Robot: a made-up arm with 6 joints. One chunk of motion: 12 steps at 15 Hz.
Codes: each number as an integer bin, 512 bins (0 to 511) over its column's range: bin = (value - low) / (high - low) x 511, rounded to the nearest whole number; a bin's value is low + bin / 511 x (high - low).
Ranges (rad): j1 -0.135..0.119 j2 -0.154..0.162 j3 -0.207..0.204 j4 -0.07..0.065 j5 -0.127..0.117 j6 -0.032..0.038
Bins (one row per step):
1: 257 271 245 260 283 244
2: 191 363 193 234 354 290
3: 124 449 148 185 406 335
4: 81 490 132 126 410 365
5: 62 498 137 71 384 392
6: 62 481 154 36 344 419
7: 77 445 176 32 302 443
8: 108 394 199 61 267 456
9: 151 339 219 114 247 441
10: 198 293 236 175 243 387
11: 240 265 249 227 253 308
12: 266 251 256 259 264 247
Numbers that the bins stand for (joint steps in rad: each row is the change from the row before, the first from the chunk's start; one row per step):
1: -0.00725 0.01359 -0.00995 -0.00131 0.00813 0.00142
2: -0.04006 0.07048 -0.05177 -0.00818 0.04203 0.00773
3: -0.07336 0.12366 -0.08796 -0.02113 0.06686 0.01389
4: -0.09474 0.14901 -0.10083 -0.03671 0.06877 0.01800
5: -0.10418 0.15396 -0.09681 -0.05124 0.05636 0.02170
6: -0.10418 0.14345 -0.08314 -0.06049 0.03726 0.02540
7: -0.09673 0.12119 -0.06544 -0.06155 0.01720 0.02868
8: -0.08132 0.08965 -0.04694 -0.05388 0.00049 0.03047
9: -0.05994 0.05564 -0.03086 -0.03988 -0.00906 0.02841
10: -0.03658 0.02719 -0.01718 -0.02377 -0.01097 0.02101
11: -0.01570 0.00987 -0.00673 -0.01003 -0.00619 0.01019
12: -0.00278 0.00122 -0.00110 -0.00158 -0.00094 0.00184

